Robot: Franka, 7 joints.
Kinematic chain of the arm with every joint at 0, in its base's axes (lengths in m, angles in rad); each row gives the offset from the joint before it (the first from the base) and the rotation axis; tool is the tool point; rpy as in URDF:
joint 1: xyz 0 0 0.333 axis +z
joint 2: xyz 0 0 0 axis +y
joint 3: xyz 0 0 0.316 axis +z
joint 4: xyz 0.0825 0 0 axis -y
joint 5: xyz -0.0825 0 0.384 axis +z
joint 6: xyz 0 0 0 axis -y
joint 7: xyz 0.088 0 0 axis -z
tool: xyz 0 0 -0.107 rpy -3.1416 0 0
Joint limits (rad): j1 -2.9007..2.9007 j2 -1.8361..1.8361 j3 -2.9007..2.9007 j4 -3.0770..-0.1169 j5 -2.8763..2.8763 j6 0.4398..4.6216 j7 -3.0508..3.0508
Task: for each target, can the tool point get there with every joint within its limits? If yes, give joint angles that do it. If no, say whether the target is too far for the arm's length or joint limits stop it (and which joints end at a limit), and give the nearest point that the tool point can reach.
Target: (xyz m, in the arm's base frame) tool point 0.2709 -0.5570 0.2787
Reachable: yes | joints -1.9416 1.1105 1.0335 -1.3784 0.2308 1.2028 2.5292
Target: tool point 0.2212 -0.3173 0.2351
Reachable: yes | joints -0.5773 0.0820 -0.5479 -2.8471 -0.5967 3.4761 -0.6998
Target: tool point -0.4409 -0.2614 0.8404
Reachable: yes | joints 2.3504 0.9547 2.1862 -1.5613 -0.6964 2.3687 0.4632
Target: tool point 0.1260 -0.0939 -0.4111
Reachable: no: joint limits stop it (at a limit: joint 2) | nearest point 0.1369 -0.1020 -0.3487 | short by 0.064 m
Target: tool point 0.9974 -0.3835 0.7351
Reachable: no: too far | nearest point 0.7494 -0.2882 0.6351 | short by 0.284 m
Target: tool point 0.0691 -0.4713 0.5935
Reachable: yes | joints 0.2356 0.9000 -2.2410 -2.2031 -1.3813 3.4451 -0.2139
